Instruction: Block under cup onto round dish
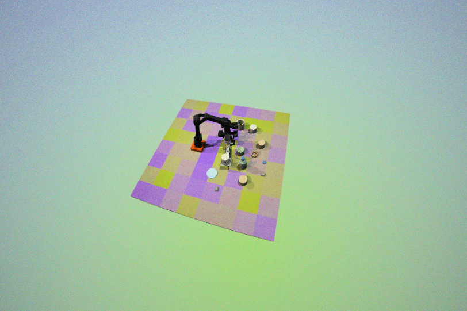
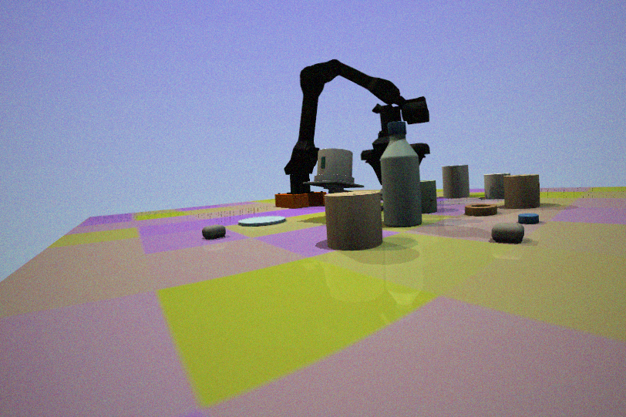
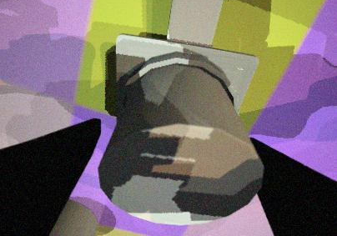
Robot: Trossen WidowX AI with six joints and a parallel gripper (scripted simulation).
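Right now my gripper tip is 140 mm to the left of the balance, 20 mm short of it and 20 mm above it. Also, from my gripper tip: pale blue round dish 370 mm to the right, 80 mm behind, 50 mm below; block 10 mm below; grey bottle 250 mm to the right, 190 mm ahead, 60 mm above.
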